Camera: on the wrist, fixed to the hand. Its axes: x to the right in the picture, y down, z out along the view.
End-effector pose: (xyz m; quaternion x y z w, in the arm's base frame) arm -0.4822 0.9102 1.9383 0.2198 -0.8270 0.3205 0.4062
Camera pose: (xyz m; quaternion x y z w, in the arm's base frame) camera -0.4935 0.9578 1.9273 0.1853 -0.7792 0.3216 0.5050
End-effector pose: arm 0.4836 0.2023 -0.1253 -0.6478 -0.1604 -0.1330 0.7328
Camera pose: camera 0.4960 0.1853 -0.1708 -0.6407 -0.0829 -0.2177 0.7316
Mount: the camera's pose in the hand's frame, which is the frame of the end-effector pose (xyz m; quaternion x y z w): -0.0074 0.0441 -0.0226 -0.0195 0.1124 -0.0132 0.9934
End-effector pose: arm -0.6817 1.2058 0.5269 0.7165 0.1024 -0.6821 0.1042
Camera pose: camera -0.6477 1.1701 0.5358 0.7851 0.1362 -0.5964 0.0970
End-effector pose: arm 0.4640 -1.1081 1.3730 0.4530 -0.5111 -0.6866 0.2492
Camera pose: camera 0.4819 -1.1285 1.4151 0.5291 -0.4604 -0.6444 0.3048
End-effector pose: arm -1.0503 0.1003 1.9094 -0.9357 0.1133 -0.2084 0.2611
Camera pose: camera -1.0716 0.0557 1.9009 -0.9127 0.1336 -0.3134 0.2256
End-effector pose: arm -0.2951 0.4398 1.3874 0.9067 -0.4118 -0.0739 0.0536
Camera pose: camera -0.3285 0.4173 1.4173 0.9134 -0.3896 0.0198 0.1162
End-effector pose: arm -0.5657 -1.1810 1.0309 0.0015 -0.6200 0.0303 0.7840
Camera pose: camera -0.5476 -1.1364 1.0169 -0.0090 -0.5284 0.0078 0.8489
